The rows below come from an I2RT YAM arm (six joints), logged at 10 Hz.
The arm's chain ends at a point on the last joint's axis. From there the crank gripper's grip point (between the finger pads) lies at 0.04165 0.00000 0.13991 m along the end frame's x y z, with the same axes.
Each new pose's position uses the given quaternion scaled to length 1; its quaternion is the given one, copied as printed.
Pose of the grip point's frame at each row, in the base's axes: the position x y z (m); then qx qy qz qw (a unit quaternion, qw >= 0):
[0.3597 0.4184 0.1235 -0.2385 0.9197 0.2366 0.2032]
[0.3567 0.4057 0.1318 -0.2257 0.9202 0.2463 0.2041]
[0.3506 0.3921 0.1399 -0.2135 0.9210 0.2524 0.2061]
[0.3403 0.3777 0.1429 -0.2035 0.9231 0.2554 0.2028]
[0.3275 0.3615 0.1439 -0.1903 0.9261 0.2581 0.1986]
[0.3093 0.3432 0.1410 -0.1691 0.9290 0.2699 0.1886]
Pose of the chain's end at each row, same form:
[0.3567 0.3582 0.2565 -0.2385 0.9197 0.2366 0.2032]
[0.3536 0.3425 0.2634 -0.2257 0.9202 0.2463 0.2041]
[0.3469 0.3268 0.2704 -0.2135 0.9210 0.2524 0.2061]
[0.3372 0.3115 0.2730 -0.2035 0.9231 0.2554 0.2028]
[0.3251 0.2944 0.2735 -0.1903 0.9261 0.2581 0.1986]
[0.3094 0.2730 0.2690 -0.1691 0.9290 0.2699 0.1886]

